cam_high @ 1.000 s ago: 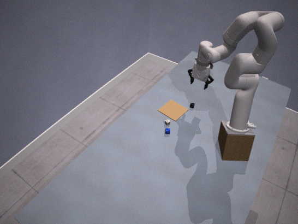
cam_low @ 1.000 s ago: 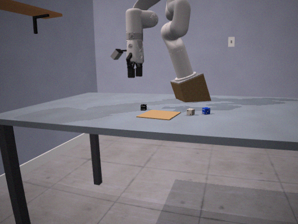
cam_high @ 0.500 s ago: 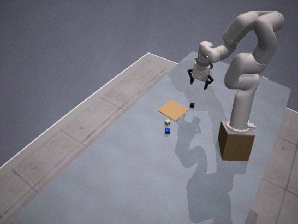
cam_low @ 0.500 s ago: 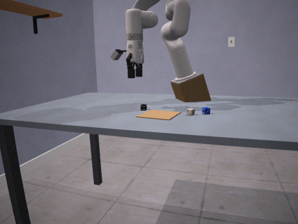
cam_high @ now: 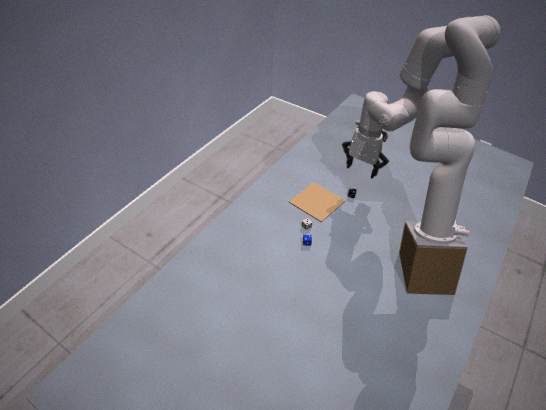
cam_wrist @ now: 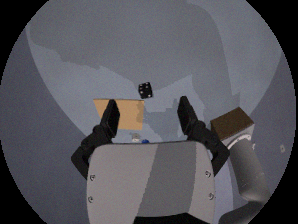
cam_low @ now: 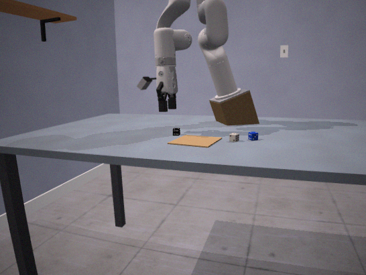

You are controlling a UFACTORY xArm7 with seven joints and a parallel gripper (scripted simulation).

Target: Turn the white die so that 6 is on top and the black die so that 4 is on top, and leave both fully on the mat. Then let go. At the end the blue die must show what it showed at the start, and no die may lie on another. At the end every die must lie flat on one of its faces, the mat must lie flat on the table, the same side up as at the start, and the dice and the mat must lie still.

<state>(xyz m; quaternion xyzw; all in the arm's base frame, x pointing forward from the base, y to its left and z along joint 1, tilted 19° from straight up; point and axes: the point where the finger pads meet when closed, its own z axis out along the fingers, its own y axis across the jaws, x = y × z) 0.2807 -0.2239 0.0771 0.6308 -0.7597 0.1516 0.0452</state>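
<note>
Now: the black die 10 mm ahead of my hand, 30 mm to the left of it and 90 mm below it. From my hand the other things lie so: blue die (90 mm ahead, 310 mm to the left, 90 mm below); white die (110 mm ahead, 240 mm to the left, 90 mm below); mat (110 mm ahead, 110 mm to the left, 100 mm below).
</note>
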